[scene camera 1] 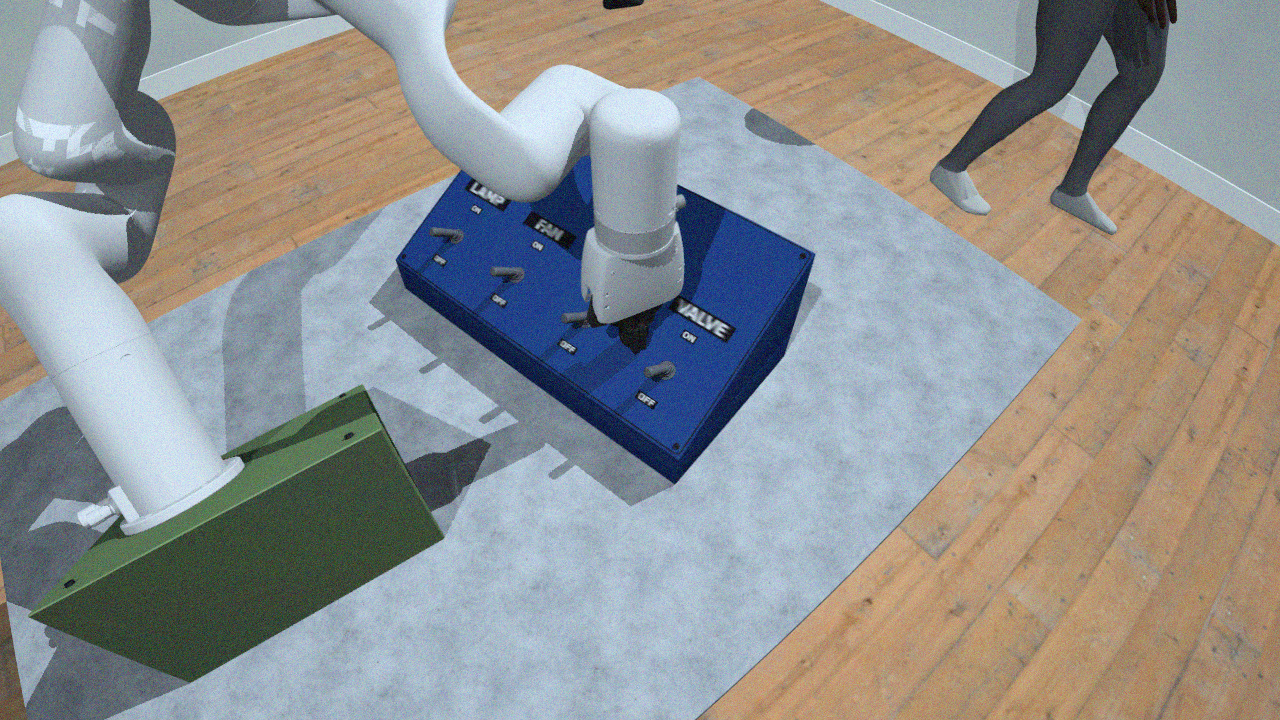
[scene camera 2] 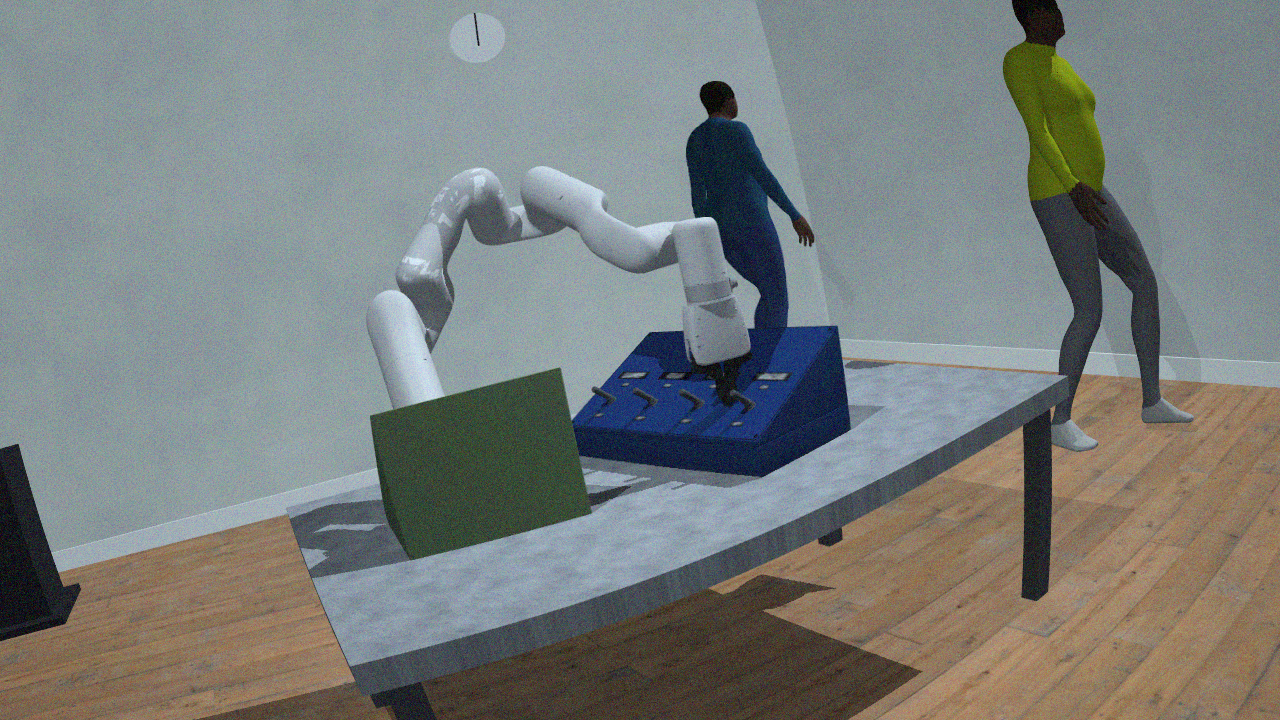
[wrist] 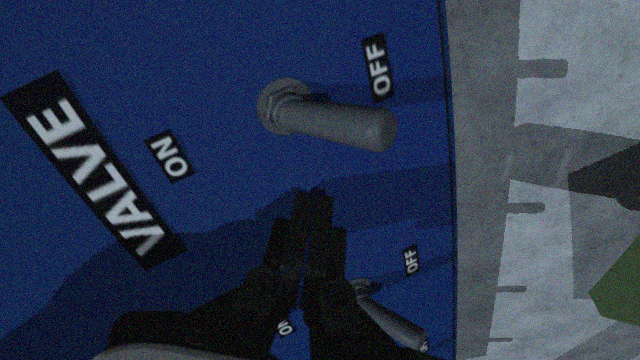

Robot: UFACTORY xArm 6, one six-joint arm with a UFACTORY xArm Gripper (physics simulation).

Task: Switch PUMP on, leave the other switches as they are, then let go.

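Note:
The blue switch box carries a row of grey levers. The PUMP lever leans to its OFF side, like the LAMP lever, the FAN lever and the VALVE lever. My gripper is shut and empty, with its tips low over the panel between the PUMP and VALVE levers. It hides the PUMP nameplate and part of that lever in scene camera 1.
The green base block under the arm stands beside the switch box on the grey table. One person in yellow and one in blue stand beyond the table.

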